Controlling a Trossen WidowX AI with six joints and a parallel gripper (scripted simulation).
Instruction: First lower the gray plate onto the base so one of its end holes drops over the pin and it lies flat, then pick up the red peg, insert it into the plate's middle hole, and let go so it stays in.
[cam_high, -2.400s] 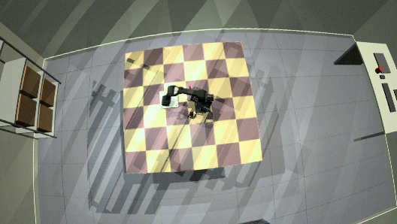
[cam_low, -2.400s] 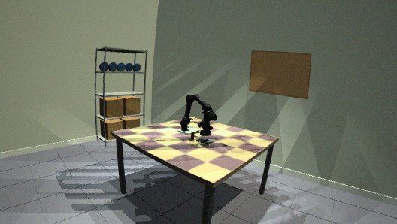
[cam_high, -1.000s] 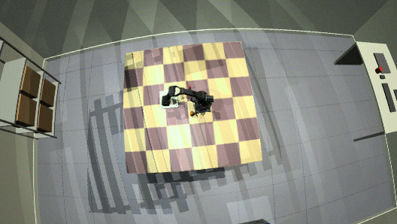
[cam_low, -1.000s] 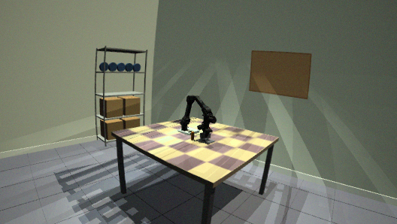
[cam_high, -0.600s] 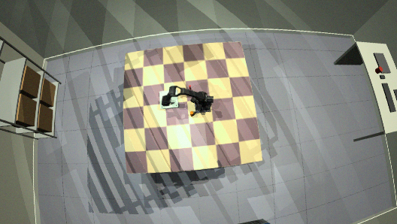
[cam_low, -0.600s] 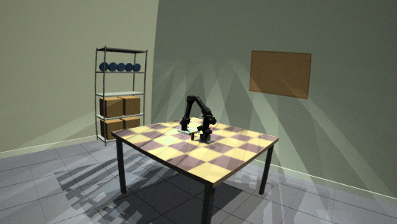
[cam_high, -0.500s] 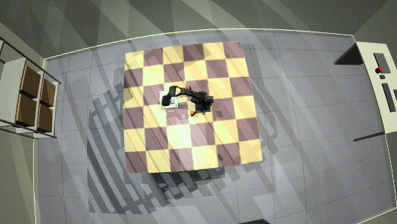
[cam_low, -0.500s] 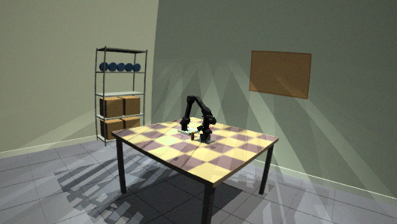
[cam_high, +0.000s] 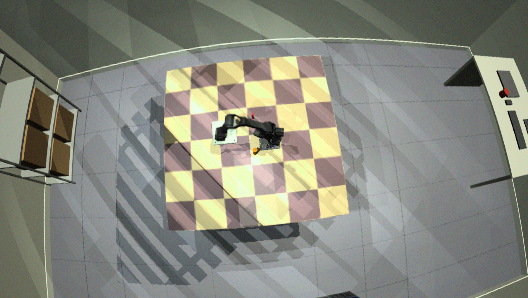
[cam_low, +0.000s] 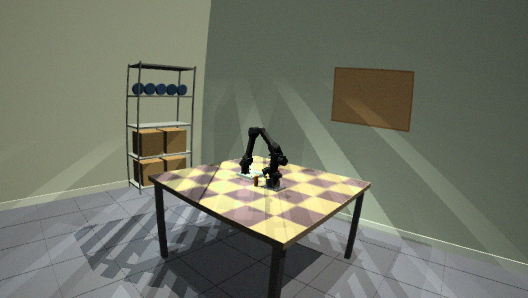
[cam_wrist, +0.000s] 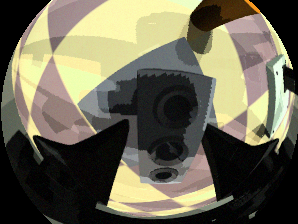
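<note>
The gray plate lies 20 mm above my gripper tip. The rest, counted from my gripper tip: red peg: 100 mm behind, 170 mm to the left, 20 mm above; small orange cylinder: 80 mm behind, 90 mm to the right, 20 mm above; gray base: 10 mm ahead, 10 mm to the left, 20 mm below.
</note>
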